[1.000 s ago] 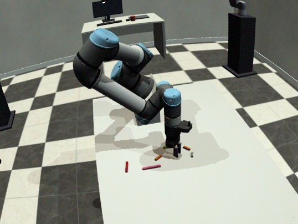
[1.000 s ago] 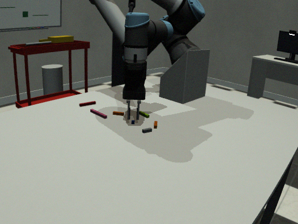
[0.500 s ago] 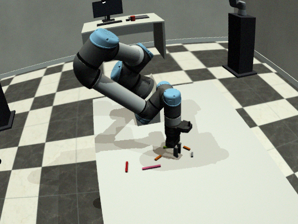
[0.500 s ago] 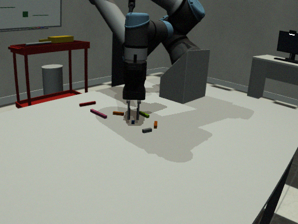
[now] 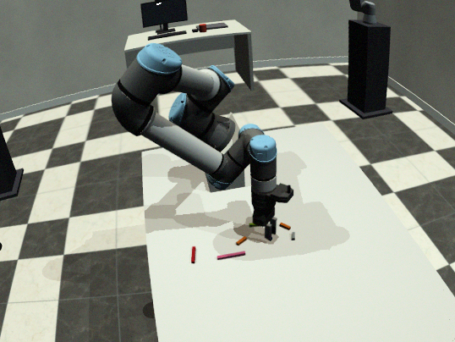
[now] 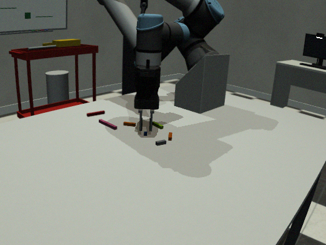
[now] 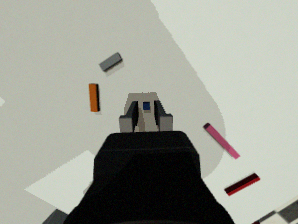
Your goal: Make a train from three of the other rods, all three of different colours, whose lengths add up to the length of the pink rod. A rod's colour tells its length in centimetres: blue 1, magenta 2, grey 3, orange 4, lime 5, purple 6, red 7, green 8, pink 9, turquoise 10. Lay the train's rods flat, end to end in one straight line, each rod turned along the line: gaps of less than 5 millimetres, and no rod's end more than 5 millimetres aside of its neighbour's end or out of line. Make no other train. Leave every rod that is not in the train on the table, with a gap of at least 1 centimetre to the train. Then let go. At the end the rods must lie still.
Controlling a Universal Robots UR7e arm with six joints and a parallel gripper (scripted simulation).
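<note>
My hand is 3 cm above the blue rod. Round my hand: grey rod (2 cm ahead, 7 cm to the left, 3 cm below); then pink rod (2 cm ahead, 14 cm to the right, 3 cm below); then lime rod (8 cm behind, 2 cm to the right, 3 cm below).
</note>
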